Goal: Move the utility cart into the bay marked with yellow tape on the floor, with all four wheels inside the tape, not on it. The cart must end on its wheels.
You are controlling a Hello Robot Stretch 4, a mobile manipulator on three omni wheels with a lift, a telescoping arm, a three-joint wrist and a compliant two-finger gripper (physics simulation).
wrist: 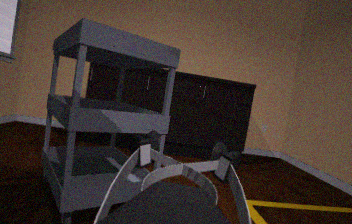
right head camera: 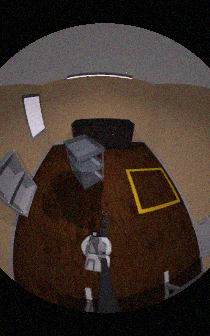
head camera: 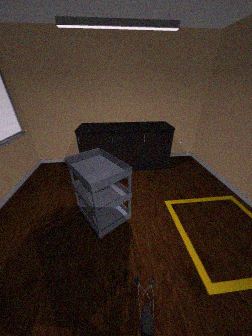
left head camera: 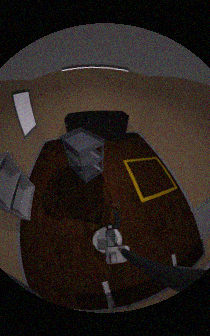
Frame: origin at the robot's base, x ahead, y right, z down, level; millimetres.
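Where they show: gripper, fingertip midpoint: (wrist: 185,148) (right head camera: 106,207) (head camera: 144,275) (left head camera: 114,198).
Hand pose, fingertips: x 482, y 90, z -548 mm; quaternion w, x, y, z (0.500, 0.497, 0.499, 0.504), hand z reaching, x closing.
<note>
After its pixels a point has its place.
The grey three-shelf utility cart (head camera: 100,167) {z -767, x 1386, y -346 mm} (left head camera: 82,141) {z -767, x 1332, y -337 mm} (right head camera: 84,146) {z -767, x 1383, y -331 mm} (wrist: 125,47) {z -774, x 1100, y -204 mm} stands upright on the floor, left of the bay and outside it. Its wheels are too dark and small to make out. The bay's yellow tape (head camera: 190,245) {z 26, x 1025, y 682 mm} (left head camera: 160,194) {z 26, x 682, y 1206 mm} (right head camera: 159,206) {z 26, x 700, y 1176 mm} (wrist: 300,206) {z 27, x 1767, y 1000 mm} outlines a rectangle on the floor at the right. My gripper (head camera: 145,281) (wrist: 185,148) {z -548, x 482, y 90 mm} is open, its fingertips apart with no object between them. In the head view it is nearer to me than the cart, to the right of the cart's near corner and left of the tape.
A long black cabinet (head camera: 125,145) {z -572, x 2564, y -134 mm} (left head camera: 97,124) {z -577, x 2565, y -114 mm} (right head camera: 102,132) {z -566, x 2564, y -127 mm} (wrist: 210,115) {z -475, x 2620, y 328 mm} stands against the far wall behind the cart. A whiteboard (head camera: 7,112) {z -1180, x 2456, y -2120 mm} hangs on the left wall. A grey compartmented unit (left head camera: 26,200) {z -73, x 522, y -1598 mm} (right head camera: 27,192) {z -73, x 657, y -1675 mm} is at the left wall. Walls run beyond the bay on the right.
</note>
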